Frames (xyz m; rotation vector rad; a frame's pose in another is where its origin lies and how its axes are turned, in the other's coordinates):
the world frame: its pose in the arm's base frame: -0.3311 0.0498 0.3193 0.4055 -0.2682 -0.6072
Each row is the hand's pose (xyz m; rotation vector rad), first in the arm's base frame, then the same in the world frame.
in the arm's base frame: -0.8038 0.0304 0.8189 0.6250 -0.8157 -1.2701
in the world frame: -0.2997 -0.0276 0.6188 0.3232 -0.5720 -0.5917
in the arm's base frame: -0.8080 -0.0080 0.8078 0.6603 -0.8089 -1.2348
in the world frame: -0.2813 -0.0632 0.6215 0.3542 -0.5494 -0.5649
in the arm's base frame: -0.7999 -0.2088 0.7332 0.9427 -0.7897 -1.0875
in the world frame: -0.1639 -0.2422 0.6103 0.6095 -0.4300 -0.4798
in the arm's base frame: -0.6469 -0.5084 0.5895 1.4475 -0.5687 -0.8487
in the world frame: 0.1187 -0.4537 0.5142 1.0217 -0.0702 -0.3990
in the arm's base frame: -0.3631 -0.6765 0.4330 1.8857 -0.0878 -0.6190
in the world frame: 0.4243 -0.5077 0.3219 1.3245 0.4838 -0.3868
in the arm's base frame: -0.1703 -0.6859 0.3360 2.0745 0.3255 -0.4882
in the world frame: 0.5703 -0.4621 0.1693 1.4225 0.9017 -0.4132
